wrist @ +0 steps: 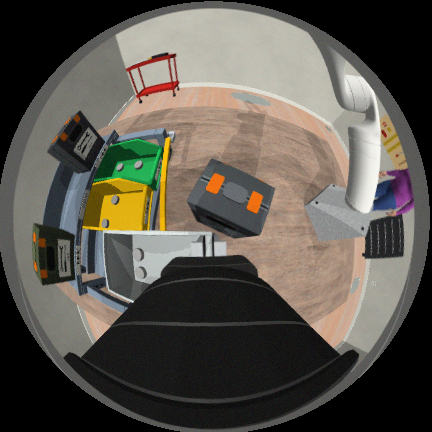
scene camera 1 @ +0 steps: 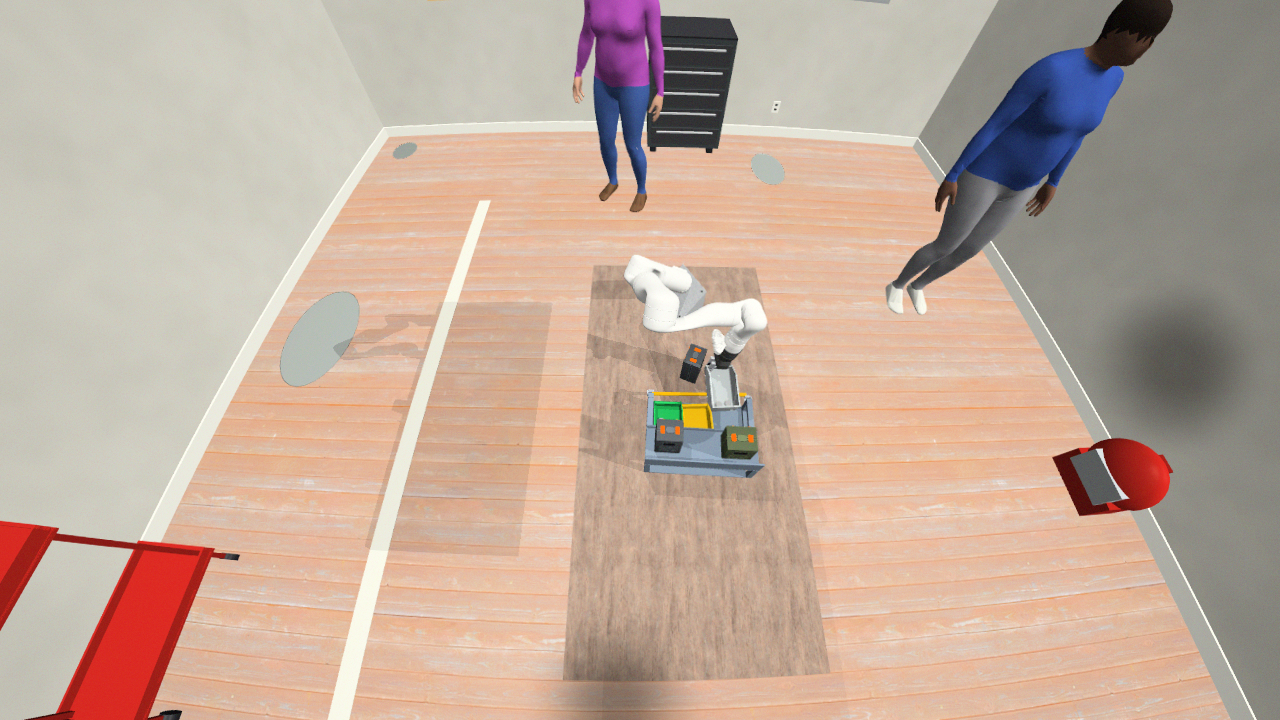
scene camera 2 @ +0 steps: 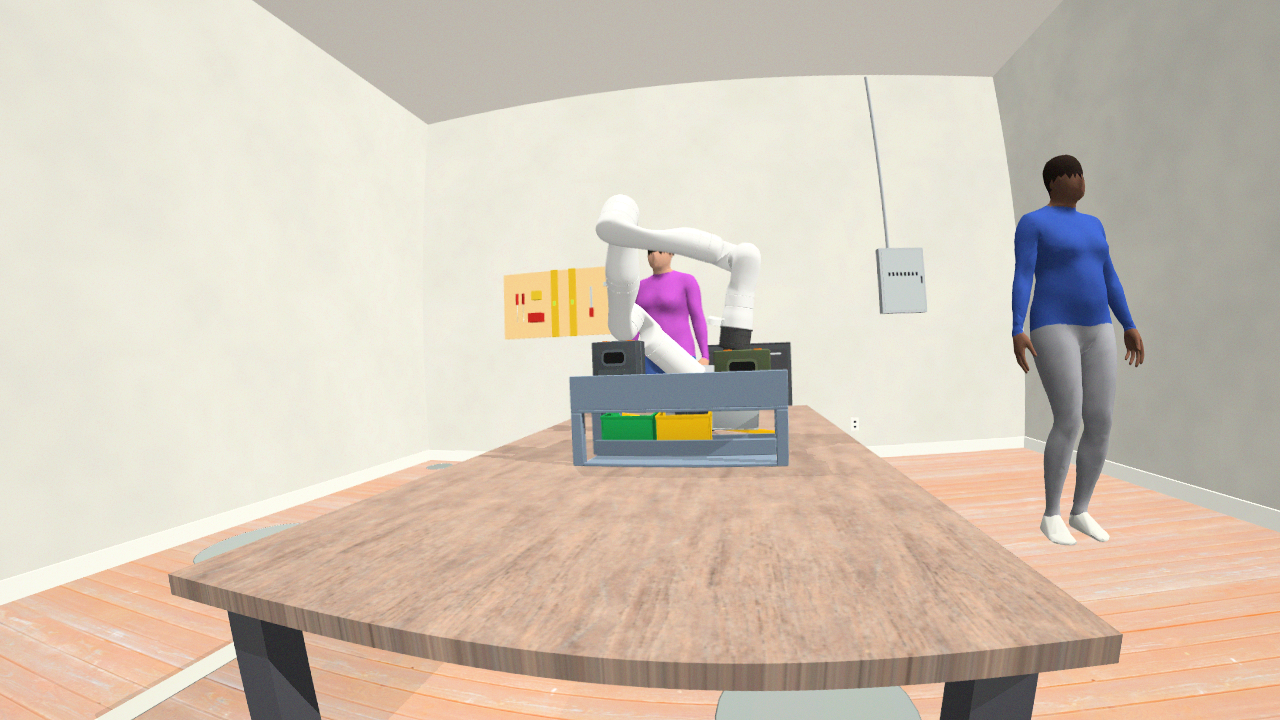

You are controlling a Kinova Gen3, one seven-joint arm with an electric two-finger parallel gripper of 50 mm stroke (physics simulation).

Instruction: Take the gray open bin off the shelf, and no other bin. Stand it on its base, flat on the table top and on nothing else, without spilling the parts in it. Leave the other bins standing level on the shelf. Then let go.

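Seen in the pictures: gripper, fingertip midpoint: (wrist: 208, 242) (scene camera 1: 708, 368); arm's base at its link origin: (wrist: 357, 203) (scene camera 1: 682, 282).
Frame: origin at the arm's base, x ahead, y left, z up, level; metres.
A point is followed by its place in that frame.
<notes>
The gray open bin (scene camera 1: 723, 386) @[x 0.474, y 0.063, z -0.066 m] (scene camera 2: 738, 418) @[x 0.568, y 0.040, z -0.062 m] (wrist: 172, 241) @[x 0.463, y 0.009, z -0.063 m] is drawn out toward the arm, its far end over or close to the shelf's front edge. Round gray parts show inside it in the wrist view. My gripper (scene camera 1: 718, 365) @[x 0.404, y 0.017, z -0.039 m] (wrist: 208, 242) @[x 0.404, y 0.017, z -0.039 m] is shut on its near wall. Whether the bin is fully clear of the shelf cannot be told. The green bin (scene camera 1: 667, 411) @[x 0.525, y -0.162, z -0.108 m] (scene camera 2: 628, 427) @[x 0.665, y -0.187, z -0.058 m] (wrist: 131, 160) @[x 0.592, y -0.220, z -0.108 m] and yellow bin (scene camera 1: 697, 416) @[x 0.562, y -0.054, z -0.107 m] (scene camera 2: 684, 427) @[x 0.691, y -0.082, z -0.059 m] (wrist: 117, 205) @[x 0.620, y -0.091, z -0.108 m] stand side by side on the shelf (scene camera 1: 702, 468) @[x 0.756, y -0.081, z -0.110 m] (scene camera 2: 680, 392) @[x 0.778, y -0.093, z 0.013 m]. The wooden table top (scene camera 2: 626, 555) @[x 1.185, y -0.173, z -0.117 m] is below.
A yellow bar (scene camera 1: 677, 394) @[x 0.480, y -0.118, z -0.067 m] (wrist: 164, 187) @[x 0.474, y -0.093, z -0.069 m] runs along the shelf's front. A dark toolbox (scene camera 1: 692, 364) @[x 0.405, y -0.054, z 0.013 m] (wrist: 230, 200) @[x 0.375, y -0.025, z 0.013 m] stands askew on the table near the gripper. Another dark toolbox (scene camera 1: 668, 436) @[x 0.693, y -0.208, z 0.105 m] (wrist: 77, 142) @[x 0.641, y -0.180, z 0.056 m] and a green toolbox (scene camera 1: 739, 441) @[x 0.737, y 0.013, z 0.081 m] (wrist: 52, 254) @[x 0.686, y 0.027, z 0.045 m] stand on the shelf's top.
</notes>
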